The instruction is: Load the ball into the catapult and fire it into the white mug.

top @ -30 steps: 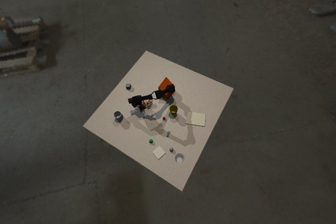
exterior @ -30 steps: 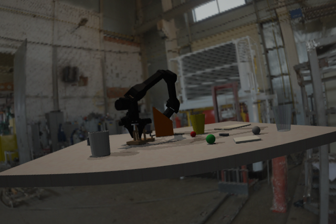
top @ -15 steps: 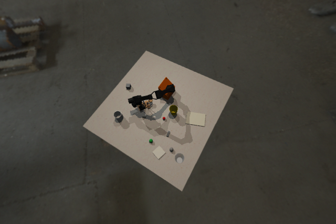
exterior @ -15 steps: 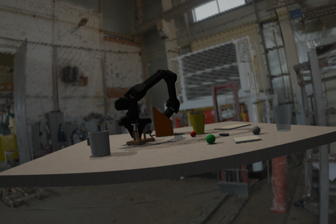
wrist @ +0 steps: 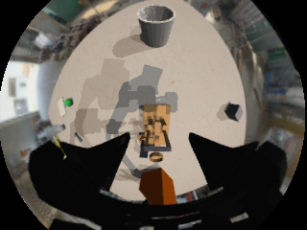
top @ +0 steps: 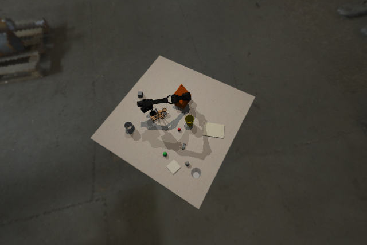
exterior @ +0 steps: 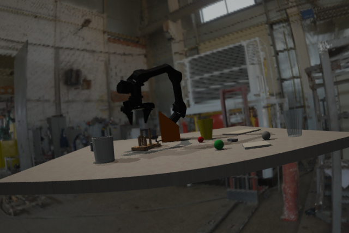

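My gripper tip is 10 mm short of the red ball, 320 mm to the right of it and 120 mm above it. From my gripper tip the other things lie so: small grey cube: 180 mm behind, 280 mm to the right, 110 mm below; yellow cup: 100 mm behind, 390 mm to the left, 110 mm below; wooden catapult: 60 mm behind, 60 mm to the left, 80 mm below.
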